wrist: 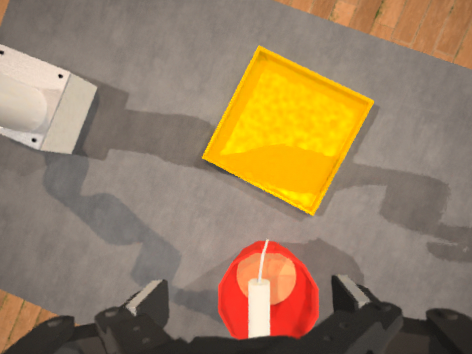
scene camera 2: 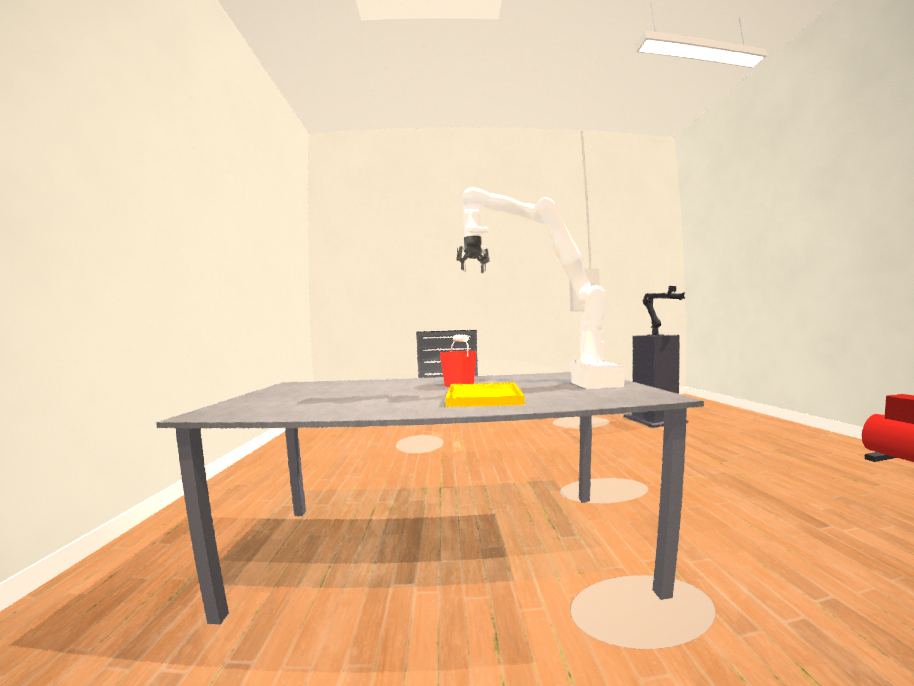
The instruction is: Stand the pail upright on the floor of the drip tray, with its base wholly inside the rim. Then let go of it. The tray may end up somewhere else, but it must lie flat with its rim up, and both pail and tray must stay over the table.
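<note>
A red pail stands upright on the table, beside and apart from the tray, behind it in the scene view. Its white handle grip stands raised over the pail's mouth. A yellow drip tray lies flat with its rim up, and no object shows in it. My gripper is open and empty, pointing down high above the table. In the wrist view the pail and its handle show between the two fingers, far below them; the pail's near edge is hidden by the gripper body.
The grey table carries the robot's white base at the right in the scene view. Arm shadows fall across the table top. A dark slatted object stands behind the table, and a black pedestal stands beyond its right end.
</note>
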